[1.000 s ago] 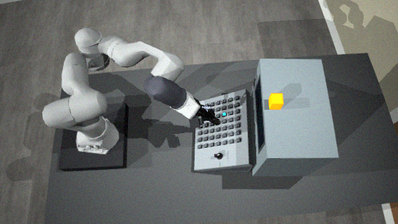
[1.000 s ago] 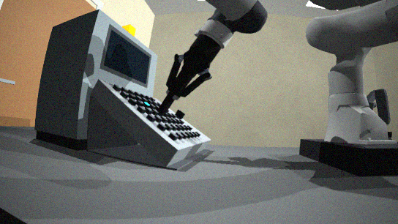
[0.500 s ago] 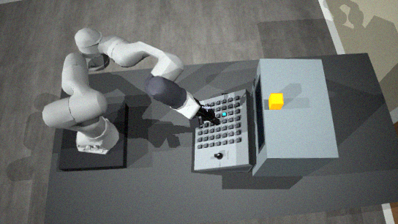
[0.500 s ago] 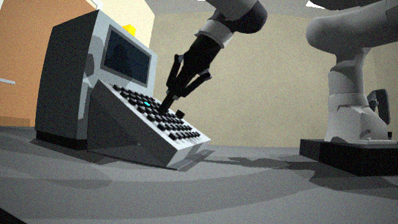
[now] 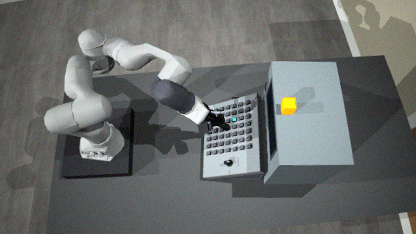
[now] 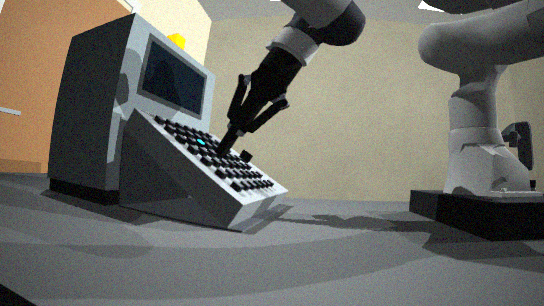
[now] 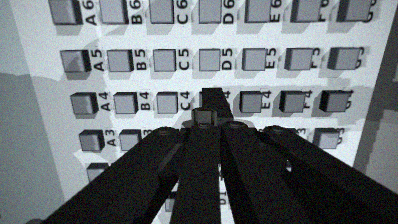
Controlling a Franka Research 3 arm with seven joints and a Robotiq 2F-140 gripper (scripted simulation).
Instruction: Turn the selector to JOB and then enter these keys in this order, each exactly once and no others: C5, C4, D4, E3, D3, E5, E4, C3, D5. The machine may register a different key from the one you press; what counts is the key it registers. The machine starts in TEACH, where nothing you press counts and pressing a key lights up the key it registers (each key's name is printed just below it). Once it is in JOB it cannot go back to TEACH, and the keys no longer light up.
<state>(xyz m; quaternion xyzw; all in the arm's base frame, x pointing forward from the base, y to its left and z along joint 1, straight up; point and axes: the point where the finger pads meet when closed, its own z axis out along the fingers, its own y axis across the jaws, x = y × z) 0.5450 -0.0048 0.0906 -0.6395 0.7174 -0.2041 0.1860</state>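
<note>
The E5 key lies 5 cm below my hand, 3 cm to the right of it and 1 cm behind it. Round my hand: C6 key (7 cm to the right, 4 cm ahead, 1 cm below); then E6 key (7 cm to the right, 5 cm below, 2 cm behind); then D6 key (7 cm to the right, 3 cm below, 1 cm ahead).
</note>
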